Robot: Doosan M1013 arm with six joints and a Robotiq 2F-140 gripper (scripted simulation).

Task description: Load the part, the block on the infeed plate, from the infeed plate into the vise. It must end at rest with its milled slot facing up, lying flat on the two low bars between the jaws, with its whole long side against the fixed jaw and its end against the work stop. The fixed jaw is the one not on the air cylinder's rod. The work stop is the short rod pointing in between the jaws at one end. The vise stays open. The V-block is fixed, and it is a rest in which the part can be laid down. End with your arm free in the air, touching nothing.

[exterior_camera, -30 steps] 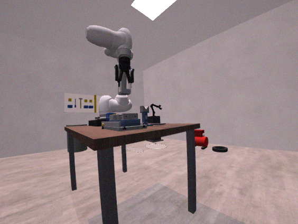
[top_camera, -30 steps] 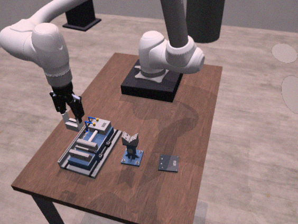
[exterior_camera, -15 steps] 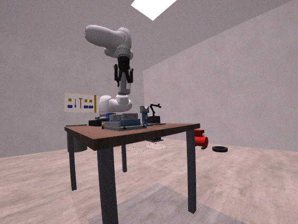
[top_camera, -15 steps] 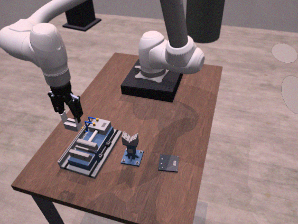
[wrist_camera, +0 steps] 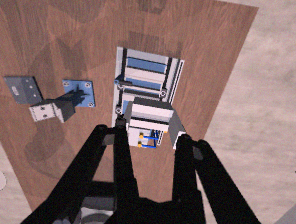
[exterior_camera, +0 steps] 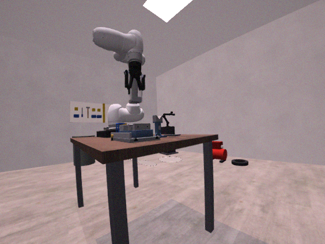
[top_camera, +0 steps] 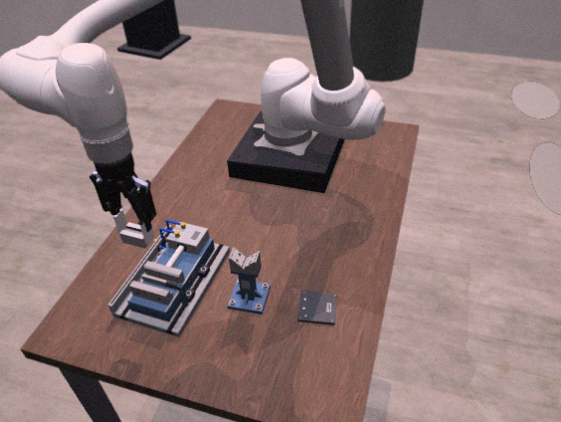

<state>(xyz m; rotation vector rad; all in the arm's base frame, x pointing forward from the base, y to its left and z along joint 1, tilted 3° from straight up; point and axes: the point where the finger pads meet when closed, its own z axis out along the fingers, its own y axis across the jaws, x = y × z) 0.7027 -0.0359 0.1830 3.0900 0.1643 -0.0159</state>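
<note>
My gripper is now 2 cm above the part. Also, from my hand: fixed jaw (3 cm ahead, 2 cm to the left, 18 cm below); work stop (6 cm to the left, 17 cm below); moving jaw (3 cm behind, 1 cm to the left, 18 cm below).
</note>
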